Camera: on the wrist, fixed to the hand. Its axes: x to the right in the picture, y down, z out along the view.
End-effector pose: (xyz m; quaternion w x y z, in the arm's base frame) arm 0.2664 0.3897 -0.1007 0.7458 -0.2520 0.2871 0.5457
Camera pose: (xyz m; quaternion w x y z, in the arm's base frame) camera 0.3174 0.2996 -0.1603 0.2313 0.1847 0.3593 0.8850
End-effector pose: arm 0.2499 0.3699 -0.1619 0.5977 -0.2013 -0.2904 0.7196
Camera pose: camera 0.3648 0.3892 -0.1884 0.0696 0.1696 0.0442 -0.9821
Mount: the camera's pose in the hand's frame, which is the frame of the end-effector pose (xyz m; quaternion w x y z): -0.0062 -0.0702 -0.0965 0.7121 0.1380 -0.1223 0.6774
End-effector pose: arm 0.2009 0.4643 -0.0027 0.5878 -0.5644 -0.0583 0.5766
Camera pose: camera 0.3113 0.4234 0.0179 0.0987 -0.2898 0.3485 0.8859
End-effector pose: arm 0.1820 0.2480 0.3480 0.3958 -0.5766 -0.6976 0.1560
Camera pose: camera 0.2050 0.1991 0.4546 0.1704 -0.8094 -0.1330 0.5460
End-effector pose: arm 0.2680 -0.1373 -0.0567 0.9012 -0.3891 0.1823 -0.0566
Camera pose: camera 0.2291 -0.2500 -0.0651 0.7561 -0.0361 0.2754 0.5926
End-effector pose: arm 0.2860 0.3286 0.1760 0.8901 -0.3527 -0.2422 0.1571
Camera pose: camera 0.3408 0.2233 0.1623 0.5465 -0.2732 -0.0207 0.7914
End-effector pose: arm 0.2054 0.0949 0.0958 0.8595 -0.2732 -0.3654 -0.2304
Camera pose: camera 0.2082 -0.0177 0.0559 0.7612 -0.3516 -0.2121 0.5020
